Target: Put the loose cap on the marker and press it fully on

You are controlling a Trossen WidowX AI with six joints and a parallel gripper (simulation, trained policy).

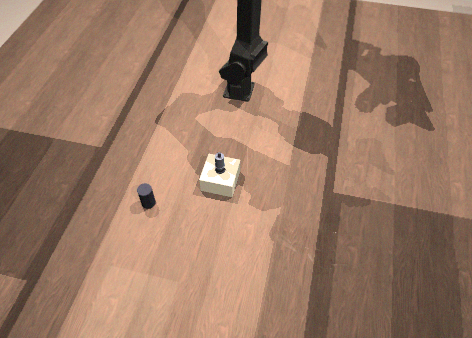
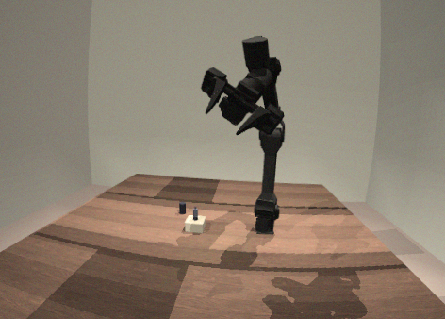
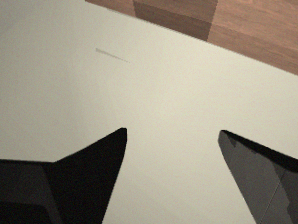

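Now: the dark blue cap 46 cm to the right of my gripper tip, 39 cm below it and 20 cm ahead of it. The rest, counted from my gripper tip: cream holder block: 40 cm below, 34 cm to the right, 12 cm ahead.
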